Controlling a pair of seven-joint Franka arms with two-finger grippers.
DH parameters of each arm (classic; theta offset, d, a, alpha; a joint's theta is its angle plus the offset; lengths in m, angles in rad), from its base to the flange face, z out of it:
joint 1: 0 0.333 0 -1.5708
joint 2: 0 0 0 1.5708
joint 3: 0 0.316 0.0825 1.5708
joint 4: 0 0 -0.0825 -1.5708
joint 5: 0 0.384 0 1.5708
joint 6: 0 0 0.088 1.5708
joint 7: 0 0.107 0 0
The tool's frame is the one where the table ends.
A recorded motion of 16 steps. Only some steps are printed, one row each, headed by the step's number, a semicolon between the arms.
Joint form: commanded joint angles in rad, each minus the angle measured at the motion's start. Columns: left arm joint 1, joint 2, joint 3, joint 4, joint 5, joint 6, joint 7; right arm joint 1, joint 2, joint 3, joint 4, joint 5, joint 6, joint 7.
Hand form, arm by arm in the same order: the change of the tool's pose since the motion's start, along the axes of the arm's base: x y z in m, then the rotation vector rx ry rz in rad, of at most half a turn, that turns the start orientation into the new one. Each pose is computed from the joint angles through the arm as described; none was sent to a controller.
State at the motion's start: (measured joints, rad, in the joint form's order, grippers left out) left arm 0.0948 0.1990 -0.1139 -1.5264 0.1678 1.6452 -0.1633; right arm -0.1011 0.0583 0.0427 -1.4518 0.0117 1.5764 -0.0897
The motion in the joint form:
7: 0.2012 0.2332 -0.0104 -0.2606 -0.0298 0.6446 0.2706; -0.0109 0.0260 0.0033 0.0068 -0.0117 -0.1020 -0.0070
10: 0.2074 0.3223 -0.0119 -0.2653 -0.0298 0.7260 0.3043; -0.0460 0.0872 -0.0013 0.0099 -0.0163 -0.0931 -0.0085
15: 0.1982 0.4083 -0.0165 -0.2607 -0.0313 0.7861 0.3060; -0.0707 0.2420 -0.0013 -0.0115 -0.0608 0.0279 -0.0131
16: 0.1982 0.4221 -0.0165 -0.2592 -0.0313 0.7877 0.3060; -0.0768 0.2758 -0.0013 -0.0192 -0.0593 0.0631 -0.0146
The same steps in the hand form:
7: 0.0324 0.1114 -0.2162 -0.0815 -0.1269 -0.1425; -0.0033 -0.0058 -0.0207 -0.0028 0.1215 -0.0003
10: 0.0354 0.1136 -0.2690 -0.1019 -0.1164 -0.1739; 0.0126 -0.0314 -0.0541 0.0014 0.1707 -0.0383
15: 0.0372 0.1034 -0.3178 -0.1263 -0.1005 -0.1869; 0.0554 -0.0577 -0.1500 -0.0287 0.2292 -0.0541
16: 0.0363 0.1030 -0.3261 -0.1307 -0.0907 -0.1860; 0.0633 -0.0626 -0.1727 -0.0243 0.2352 -0.0572

